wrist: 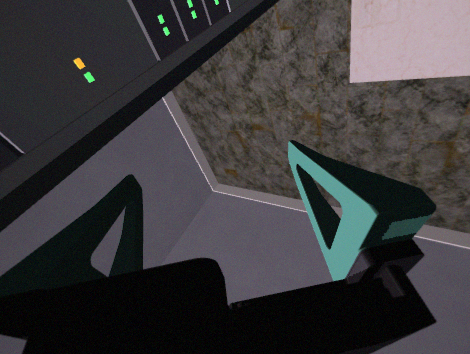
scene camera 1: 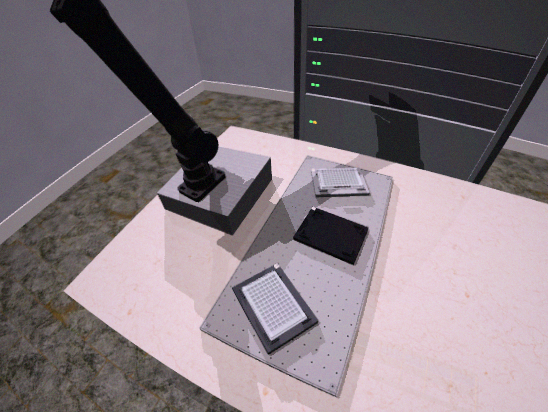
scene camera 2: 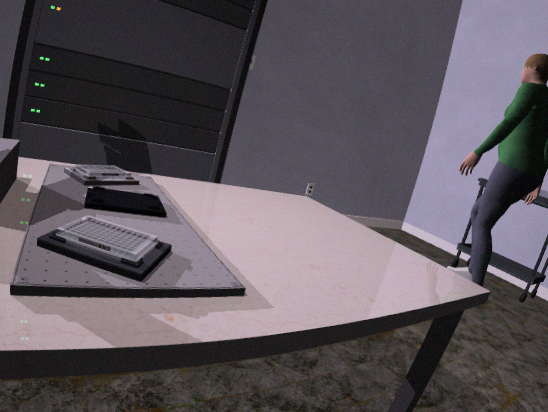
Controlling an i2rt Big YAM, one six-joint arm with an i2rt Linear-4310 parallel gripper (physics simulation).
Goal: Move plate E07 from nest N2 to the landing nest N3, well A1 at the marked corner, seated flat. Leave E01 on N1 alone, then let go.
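Two clear-white 96-well plates sit in nests; no labels are readable, so I cannot tell which is E07 or E01. One plate point(scene camera 1: 274, 302) point(scene camera 2: 107, 237) lies in the near dark grey nest point(scene camera 1: 252, 315) point(scene camera 2: 90, 256). The other plate point(scene camera 1: 340, 177) point(scene camera 2: 102, 170) lies in the far light grey nest point(scene camera 1: 345, 192) point(scene camera 2: 112, 182). Between them stands an empty black nest point(scene camera 1: 332, 235) point(scene camera 2: 125, 201), with a small white mark point(scene camera 1: 313, 209) at one corner. My gripper point(wrist: 212, 164) is open and empty in the wrist view, away from the plates; it does not show in the scene views.
The nests stand on a perforated grey board point(scene camera 1: 345, 300) point(scene camera 2: 200, 270) on the pink table point(scene camera 1: 450, 300) point(scene camera 2: 300, 250). The arm point(scene camera 1: 135, 75) rises from a grey block point(scene camera 1: 245, 167) beside it. A server rack point(scene camera 1: 298, 75) point(scene camera 2: 239, 95) stands behind. A person point(scene camera 2: 520, 125) stands beyond the table.
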